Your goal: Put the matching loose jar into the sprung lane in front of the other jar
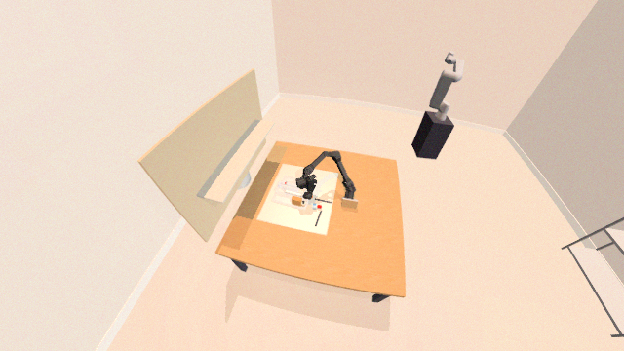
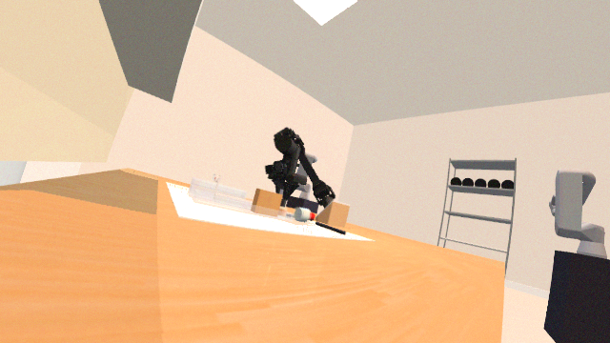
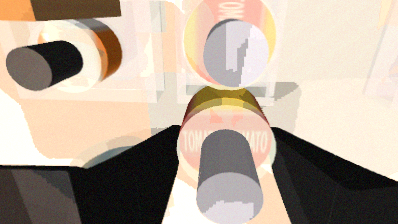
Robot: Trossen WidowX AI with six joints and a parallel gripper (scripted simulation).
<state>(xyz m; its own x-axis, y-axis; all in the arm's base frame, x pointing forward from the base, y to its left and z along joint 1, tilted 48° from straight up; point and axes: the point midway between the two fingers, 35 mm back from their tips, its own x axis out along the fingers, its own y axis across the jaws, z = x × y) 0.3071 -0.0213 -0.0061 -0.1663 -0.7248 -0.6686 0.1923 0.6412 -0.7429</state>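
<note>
Now: the brown box 100 mm ahead of my gripper tip, 60 mm to the left of it and 10 mm below it. Round my gripper tip: sprung lane unit: 170 mm ahead, 60 mm to the right, 30 mm below.
</note>
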